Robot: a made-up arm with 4 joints. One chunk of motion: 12 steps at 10 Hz.
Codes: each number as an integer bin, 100 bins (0 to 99) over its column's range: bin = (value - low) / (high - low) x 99, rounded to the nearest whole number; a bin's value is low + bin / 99 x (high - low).
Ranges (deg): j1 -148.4..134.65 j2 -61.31..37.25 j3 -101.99..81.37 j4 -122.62..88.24
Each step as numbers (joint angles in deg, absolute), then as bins.
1 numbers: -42.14 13.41 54.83 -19.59
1 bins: 37 75 85 48
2 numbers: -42.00 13.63 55.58 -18.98
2 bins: 37 75 85 49
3 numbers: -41.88 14.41 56.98 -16.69
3 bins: 37 76 86 50
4 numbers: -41.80 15.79 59.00 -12.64
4 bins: 37 77 87 52
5 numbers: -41.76 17.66 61.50 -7.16
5 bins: 37 79 88 54
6 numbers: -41.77 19.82 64.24 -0.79
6 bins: 37 81 90 57
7 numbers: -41.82 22.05 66.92 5.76
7 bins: 37 84 91 60
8 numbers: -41.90 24.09 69.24 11.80
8 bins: 37 86 92 63
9 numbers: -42.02 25.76 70.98 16.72
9 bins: 37 87 93 65
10 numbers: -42.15 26.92 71.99 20.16
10 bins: 37 89 94 67
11 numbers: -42.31 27.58 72.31 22.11
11 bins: 37 89 94 68
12 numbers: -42.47 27.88 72.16 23.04
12 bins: 37 90 94 68
